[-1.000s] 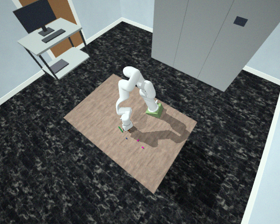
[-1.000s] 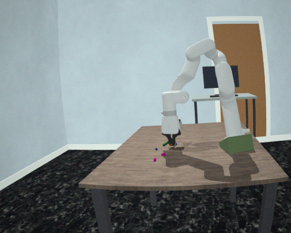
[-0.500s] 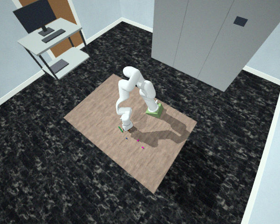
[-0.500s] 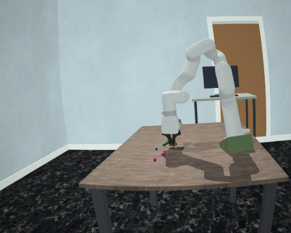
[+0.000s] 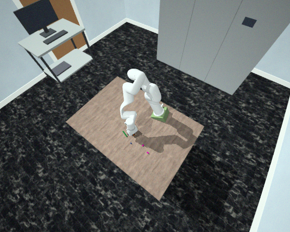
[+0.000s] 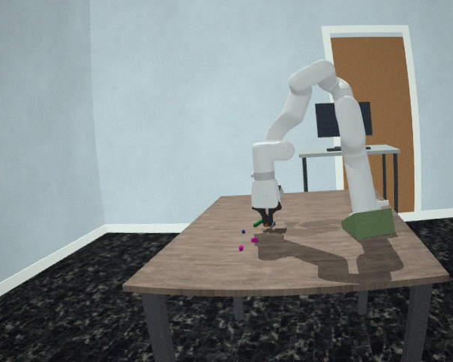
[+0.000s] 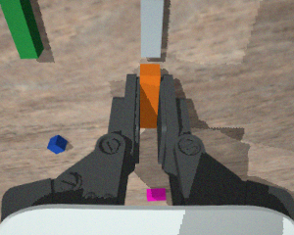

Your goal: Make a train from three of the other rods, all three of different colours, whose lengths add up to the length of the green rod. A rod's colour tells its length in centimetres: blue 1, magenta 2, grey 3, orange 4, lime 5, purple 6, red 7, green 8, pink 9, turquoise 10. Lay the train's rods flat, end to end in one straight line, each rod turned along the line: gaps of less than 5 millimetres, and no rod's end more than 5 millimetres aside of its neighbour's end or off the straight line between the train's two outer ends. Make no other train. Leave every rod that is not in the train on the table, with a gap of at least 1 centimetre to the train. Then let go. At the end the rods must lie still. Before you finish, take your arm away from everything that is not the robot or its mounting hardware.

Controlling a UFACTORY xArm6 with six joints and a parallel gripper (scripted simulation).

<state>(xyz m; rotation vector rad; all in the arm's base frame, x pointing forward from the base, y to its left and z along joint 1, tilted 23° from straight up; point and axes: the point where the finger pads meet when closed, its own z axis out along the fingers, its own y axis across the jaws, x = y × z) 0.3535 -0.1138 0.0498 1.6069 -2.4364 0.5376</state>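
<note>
Right now my hand is 2 cm above the orange rod. Also, from my hand: green rod: 3 cm ahead, 8 cm to the right, 3 cm below; then grey rod: 2 cm behind, 3 cm to the right, 3 cm below.
</note>
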